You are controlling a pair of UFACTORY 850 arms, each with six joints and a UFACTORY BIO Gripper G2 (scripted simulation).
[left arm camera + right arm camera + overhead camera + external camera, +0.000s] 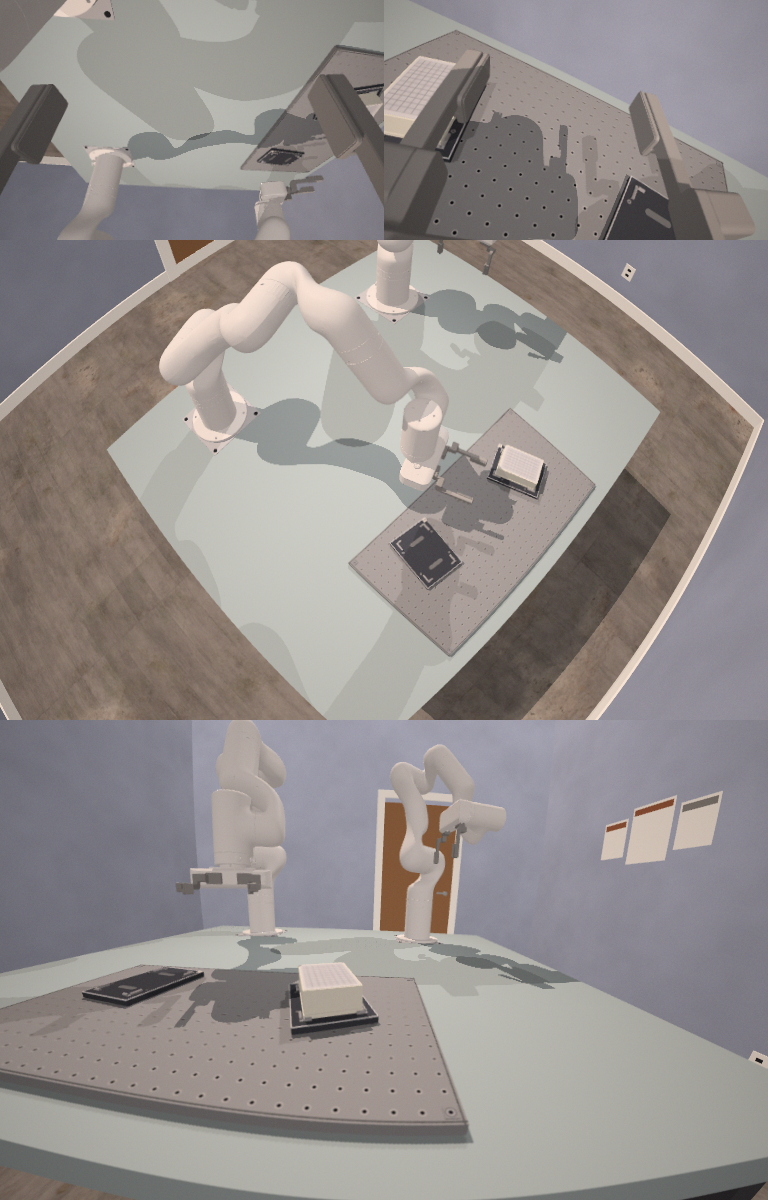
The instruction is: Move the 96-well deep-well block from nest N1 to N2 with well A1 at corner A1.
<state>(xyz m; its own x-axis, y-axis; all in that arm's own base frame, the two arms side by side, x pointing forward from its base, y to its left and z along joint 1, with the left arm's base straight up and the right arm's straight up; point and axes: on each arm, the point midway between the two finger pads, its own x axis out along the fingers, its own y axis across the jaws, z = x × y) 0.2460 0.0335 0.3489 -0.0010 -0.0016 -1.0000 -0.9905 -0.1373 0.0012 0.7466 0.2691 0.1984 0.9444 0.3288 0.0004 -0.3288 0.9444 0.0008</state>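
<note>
The cream deep-well block lies 40 mm ahead of my right hand, 210 mm to the left of it and 150 mm below it. The rest, counted from my right hand: plate nest N2: 30 mm ahead, 160 mm to the right, 180 mm below; plate nest N1: 40 mm ahead, 210 mm to the left, 180 mm below.
</note>
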